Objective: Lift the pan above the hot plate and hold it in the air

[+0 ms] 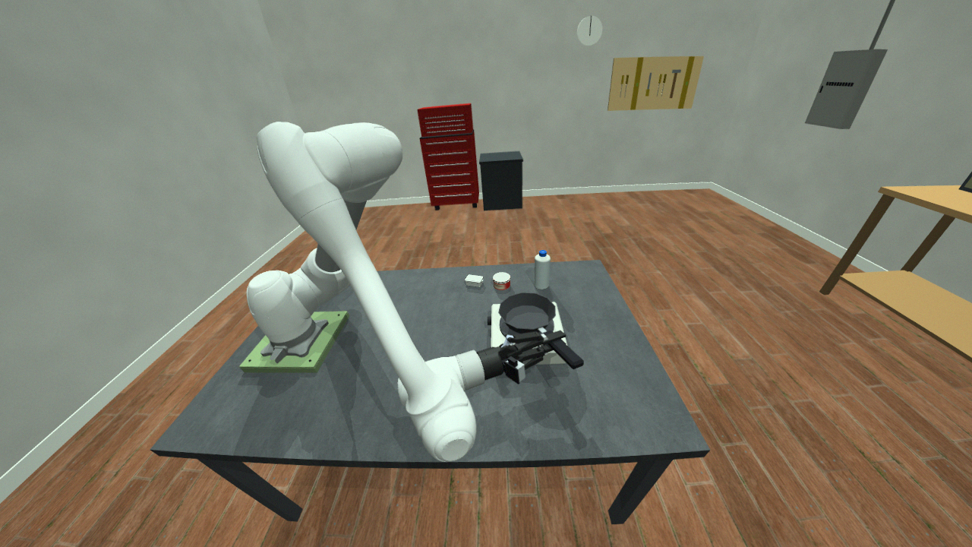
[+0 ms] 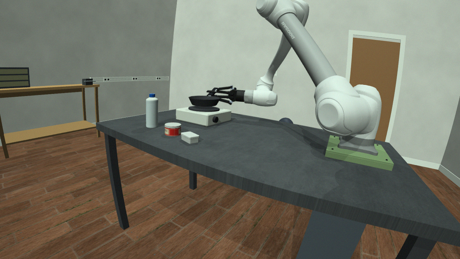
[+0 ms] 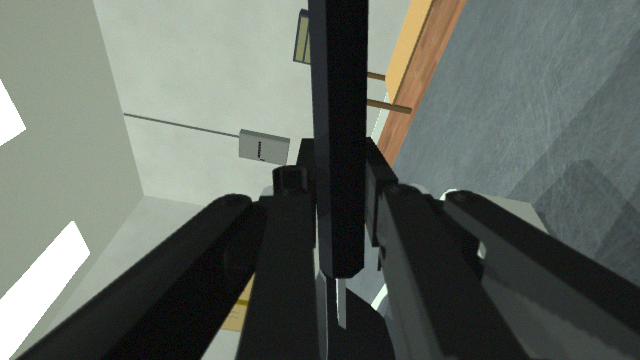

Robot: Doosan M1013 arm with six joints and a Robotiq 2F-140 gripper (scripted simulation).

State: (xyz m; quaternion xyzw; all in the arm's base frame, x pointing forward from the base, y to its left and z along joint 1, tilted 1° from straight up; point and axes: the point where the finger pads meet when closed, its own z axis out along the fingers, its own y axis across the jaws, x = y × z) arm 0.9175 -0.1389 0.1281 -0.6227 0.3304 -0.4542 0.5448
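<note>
Now: the black pan 10 cm to the left of my hand, 4 cm behind it and 2 cm below it. Also, from my hand: small white box 50 cm to the left, 27 cm behind, 14 cm below; hot plate 15 cm to the left, 11 cm below, 8 cm behind; white bottle 47 cm to the left, 7 cm below, 3 cm ahead.
</note>
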